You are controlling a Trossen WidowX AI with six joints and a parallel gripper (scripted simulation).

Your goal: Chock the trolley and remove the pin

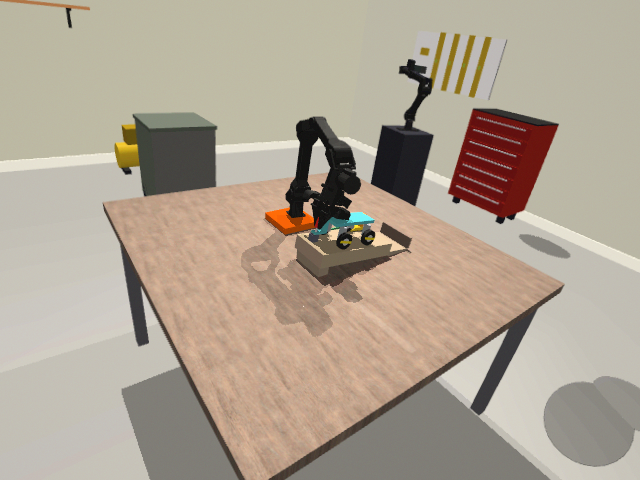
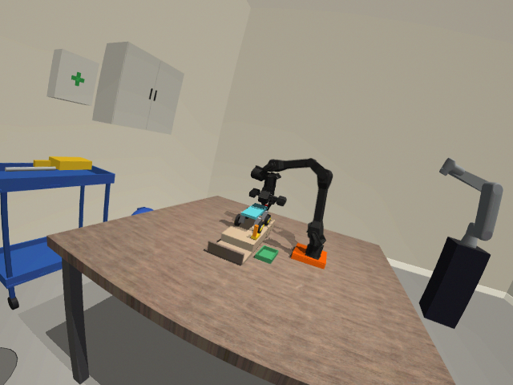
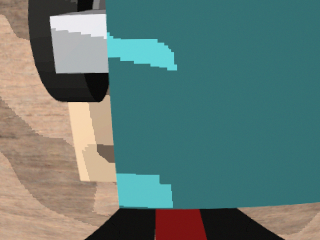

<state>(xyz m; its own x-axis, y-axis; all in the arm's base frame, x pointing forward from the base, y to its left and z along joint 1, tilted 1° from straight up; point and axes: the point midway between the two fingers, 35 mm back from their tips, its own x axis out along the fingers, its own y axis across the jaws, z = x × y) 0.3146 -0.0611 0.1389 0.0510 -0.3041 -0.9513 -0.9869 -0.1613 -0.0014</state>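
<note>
Right now my gripper tip is 150 mm past the green tray, 210 mm to the right of it and 140 mm above it. Round my gripper tip: red-headed stop pin: right at my gripper tip; tan ramp: 120 mm to the left, 80 mm below; trolley: 120 mm to the left, 20 mm below.
</note>
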